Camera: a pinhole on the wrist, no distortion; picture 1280 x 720 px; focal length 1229.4 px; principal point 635.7 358.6 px. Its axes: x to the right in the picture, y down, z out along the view. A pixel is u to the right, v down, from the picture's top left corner.
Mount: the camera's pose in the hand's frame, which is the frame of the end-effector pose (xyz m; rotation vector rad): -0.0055 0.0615 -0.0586 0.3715 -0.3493 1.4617
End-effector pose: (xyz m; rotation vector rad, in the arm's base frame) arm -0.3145 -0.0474 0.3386 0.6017 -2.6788 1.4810
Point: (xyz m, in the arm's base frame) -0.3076 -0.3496 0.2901
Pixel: 657 70
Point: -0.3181 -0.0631 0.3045
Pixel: 697 271
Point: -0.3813 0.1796 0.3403
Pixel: behind the camera
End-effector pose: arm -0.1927 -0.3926 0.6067 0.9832 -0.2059 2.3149
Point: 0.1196 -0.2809 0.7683
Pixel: 230 314
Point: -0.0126 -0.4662 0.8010
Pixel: 883 341
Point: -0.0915 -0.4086 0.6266
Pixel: 380 639
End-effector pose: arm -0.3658 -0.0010 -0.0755 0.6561 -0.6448 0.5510
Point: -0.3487 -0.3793 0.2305
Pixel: 747 66
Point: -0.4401 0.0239 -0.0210
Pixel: outside the picture
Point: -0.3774 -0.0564 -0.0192
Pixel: 639 174
